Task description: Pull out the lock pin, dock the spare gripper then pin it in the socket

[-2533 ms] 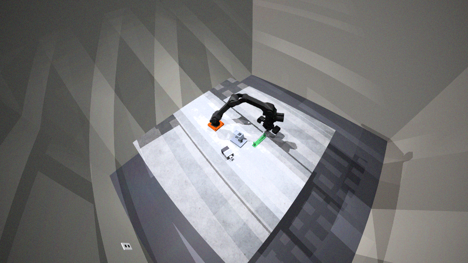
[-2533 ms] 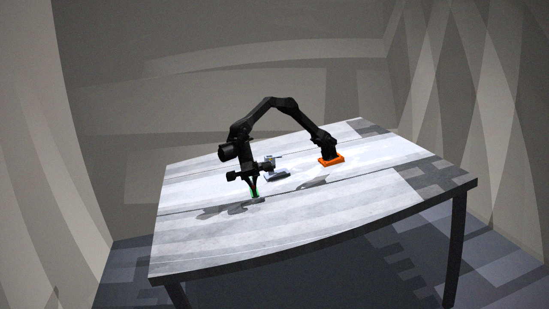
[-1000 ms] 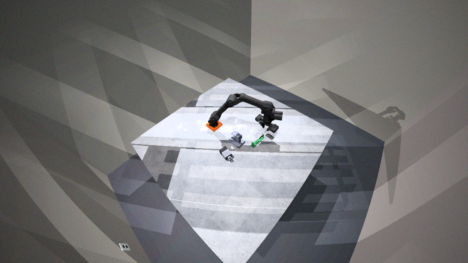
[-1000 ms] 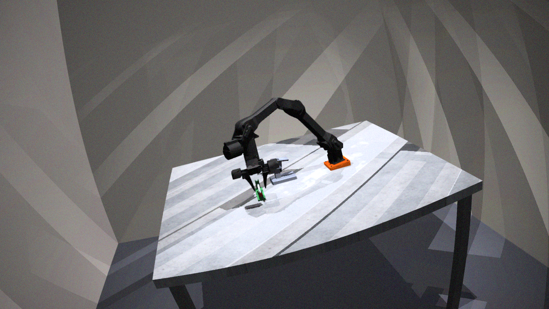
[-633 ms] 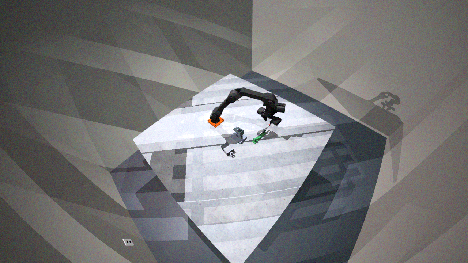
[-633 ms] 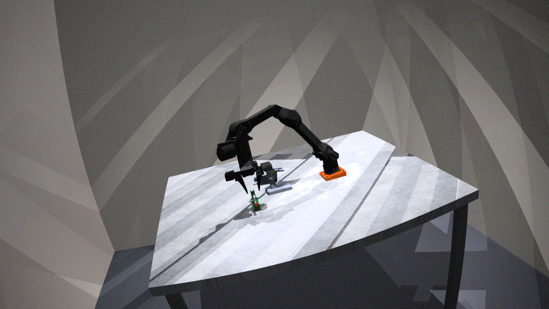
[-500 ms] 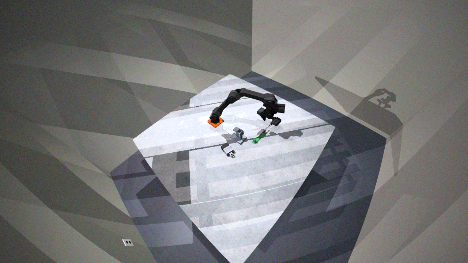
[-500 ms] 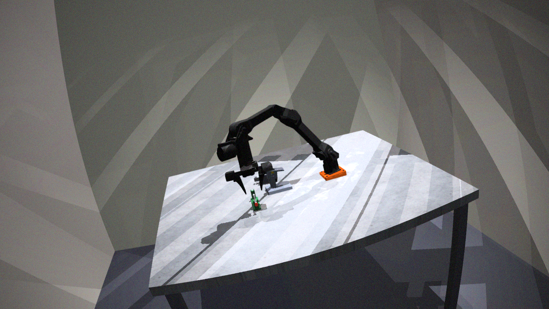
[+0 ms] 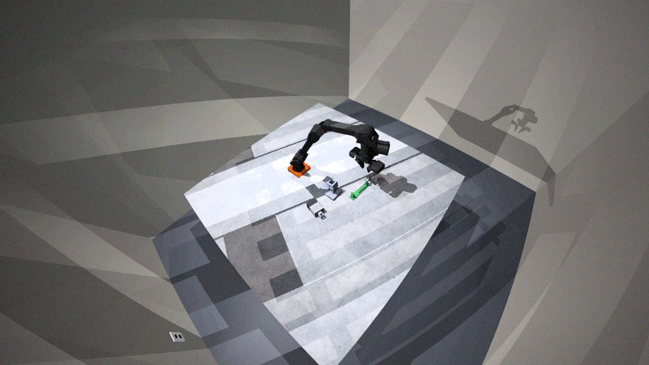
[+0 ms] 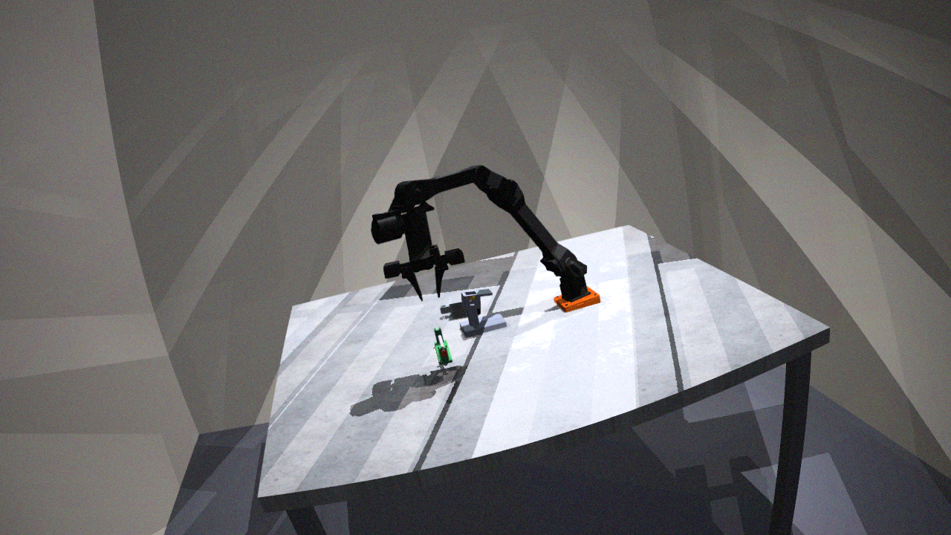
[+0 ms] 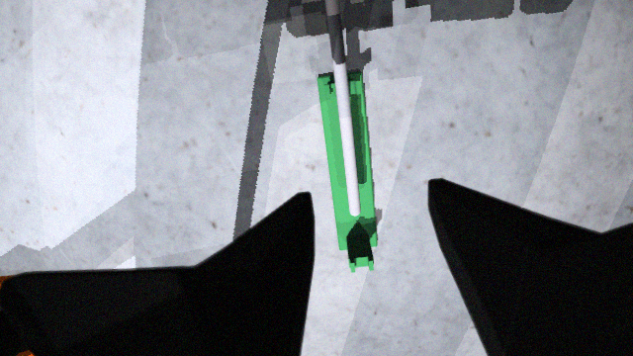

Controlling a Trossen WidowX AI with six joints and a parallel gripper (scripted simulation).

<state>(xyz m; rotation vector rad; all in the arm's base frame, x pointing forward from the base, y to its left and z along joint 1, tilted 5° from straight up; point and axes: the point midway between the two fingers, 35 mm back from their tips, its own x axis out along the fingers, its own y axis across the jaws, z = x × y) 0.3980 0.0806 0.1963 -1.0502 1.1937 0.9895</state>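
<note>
Right now my gripper tip is 13 cm above the green pin cradle, 3 cm to the left of it and 1 cm past it. From my gripper tip the other things lie so: spare gripper (27 cm to the right, 14 cm behind, 13 cm below); grey mount (14 cm behind, 12 cm to the right, 10 cm below).
</note>
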